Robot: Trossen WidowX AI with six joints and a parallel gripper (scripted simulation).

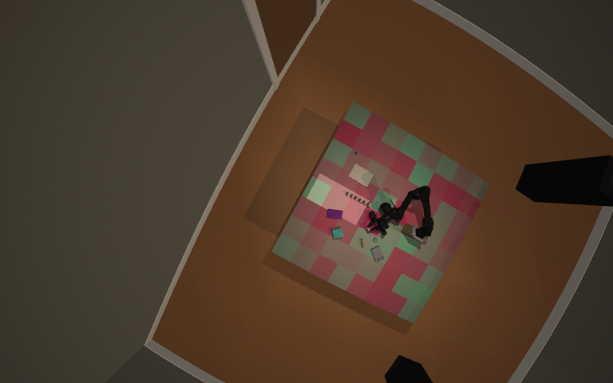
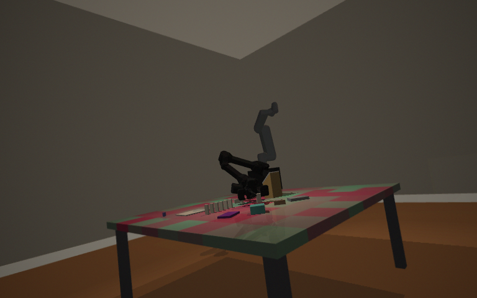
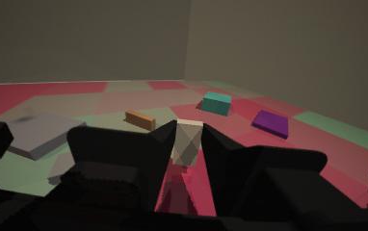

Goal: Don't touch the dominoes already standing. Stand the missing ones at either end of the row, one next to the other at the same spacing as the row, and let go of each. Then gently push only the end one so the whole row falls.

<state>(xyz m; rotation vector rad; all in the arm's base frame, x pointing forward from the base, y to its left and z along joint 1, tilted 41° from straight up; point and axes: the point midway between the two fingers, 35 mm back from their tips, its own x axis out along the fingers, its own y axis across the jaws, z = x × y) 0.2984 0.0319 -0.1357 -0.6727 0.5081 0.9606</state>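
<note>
Now: gripper tip 3 cm past the brown block, 11 cm to the right of it and 5 cm above it. Also, from my gripper tip: grey slab (18 cm behind, 13 cm to the left, 5 cm below); teal block (17 cm ahead, 13 cm to the left, 4 cm below); beige card (22 cm ahead, 33 cm to the right, 6 cm below).
</note>
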